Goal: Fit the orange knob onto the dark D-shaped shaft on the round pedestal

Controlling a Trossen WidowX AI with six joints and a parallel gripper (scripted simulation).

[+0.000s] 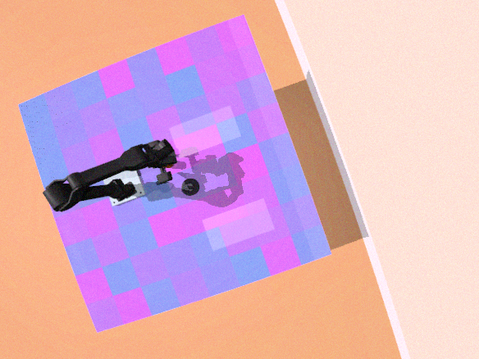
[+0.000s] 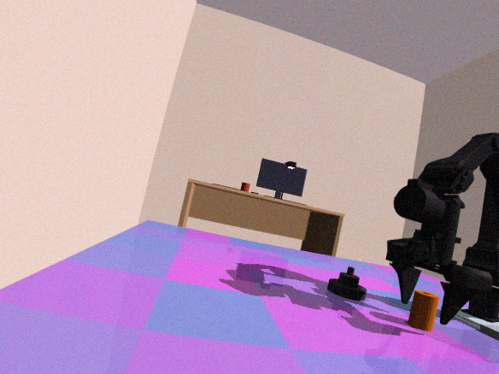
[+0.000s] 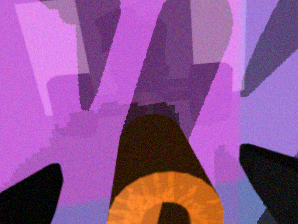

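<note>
Right now my gripper tip is 10 mm below the orange knob. Also, from my gripper tip: round pedestal (160 mm to the right, 30 mm ahead, 10 mm above).
</note>
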